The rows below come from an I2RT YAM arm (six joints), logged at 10 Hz.
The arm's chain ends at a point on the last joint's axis. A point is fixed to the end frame.
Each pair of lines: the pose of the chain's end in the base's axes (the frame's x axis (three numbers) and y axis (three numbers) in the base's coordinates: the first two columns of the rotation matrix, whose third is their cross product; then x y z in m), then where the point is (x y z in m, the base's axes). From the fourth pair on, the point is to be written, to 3 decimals.
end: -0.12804, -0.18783, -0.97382, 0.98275, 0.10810, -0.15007, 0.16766, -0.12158, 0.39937
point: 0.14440 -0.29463 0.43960
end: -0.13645, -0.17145, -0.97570, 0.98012, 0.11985, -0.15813, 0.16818, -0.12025, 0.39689
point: 0.14691 -0.29420 0.43422
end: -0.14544, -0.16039, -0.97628, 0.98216, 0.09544, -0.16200, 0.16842, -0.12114, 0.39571
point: 0.14279 -0.29475 0.43184
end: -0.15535, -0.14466, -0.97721, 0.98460, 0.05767, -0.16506, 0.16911, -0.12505, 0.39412
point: 0.137 -0.298 0.429
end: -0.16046, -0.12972, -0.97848, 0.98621, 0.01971, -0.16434, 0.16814, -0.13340, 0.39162
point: 0.129 -0.305 0.425
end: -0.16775, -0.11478, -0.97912, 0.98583, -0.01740, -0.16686, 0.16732, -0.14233, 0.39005
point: 0.121 -0.313 0.422
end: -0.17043, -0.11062, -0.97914, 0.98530, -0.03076, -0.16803, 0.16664, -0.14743, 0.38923
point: 0.118 -0.317 0.421
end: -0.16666, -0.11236, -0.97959, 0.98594, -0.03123, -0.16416, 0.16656, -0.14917, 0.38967
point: 0.118 -0.319 0.421
